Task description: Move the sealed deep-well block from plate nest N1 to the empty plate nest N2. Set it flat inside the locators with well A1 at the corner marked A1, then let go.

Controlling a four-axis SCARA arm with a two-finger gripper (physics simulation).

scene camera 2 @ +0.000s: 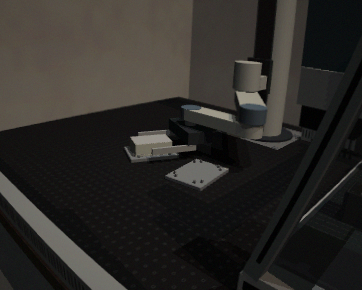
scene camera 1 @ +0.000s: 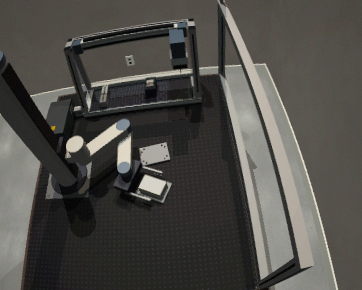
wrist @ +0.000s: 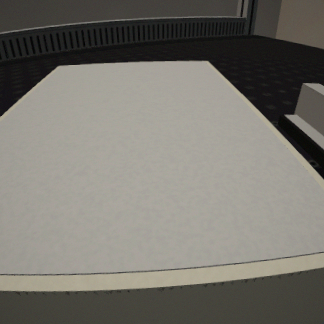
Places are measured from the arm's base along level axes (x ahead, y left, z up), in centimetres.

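Where they show: gripper, between the fingertips: (scene camera 2: 144, 142) (scene camera 1: 156, 186) (wrist: 128, 107); arm's base, origin of its link: (scene camera 2: 262, 135) (scene camera 1: 69, 177).
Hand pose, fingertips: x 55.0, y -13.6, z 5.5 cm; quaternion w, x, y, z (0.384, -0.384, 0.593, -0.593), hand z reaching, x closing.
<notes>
Each offset is from my fingertips to the top centre of the thing. "spot": to the spot under its first point.
The sealed block @(dx -2.1, dy +0.9, dz +1.1 cm) (scene camera 1: 152, 185) (scene camera 2: 151, 144) (wrist: 150, 160), pale-topped and box-shaped, appears to lie flat on a light nest plate @(dx -2.1, dy +0.8, dz -2.1 cm) (scene camera 1: 164, 198) (scene camera 2: 145, 158). A second nest plate @(dx -1.3, dy +22.7, dz -2.1 cm) (scene camera 1: 154, 153) (scene camera 2: 197, 173) is bare, with small dark locators near its corners. I cannot read which is N1 or N2, nor see the A1 mark or well A1. My gripper (scene camera 1: 156, 187) (scene camera 2: 145, 142) is open, with one long finger along each side of the block. In the wrist view a finger stands at the right edge with a gap beside the block.
The arm's column (scene camera 1: 37, 120) (scene camera 2: 282, 75) stands on its base plate beside the nests. A gantry frame (scene camera 1: 132, 34) with a blue head @(spot: dx +18.7, dy +60.1, dz +42.7 cm) (scene camera 1: 177, 45) stands at the back in scene camera 1. A tall rail frame (scene camera 1: 270, 130) runs along the right side there.
</notes>
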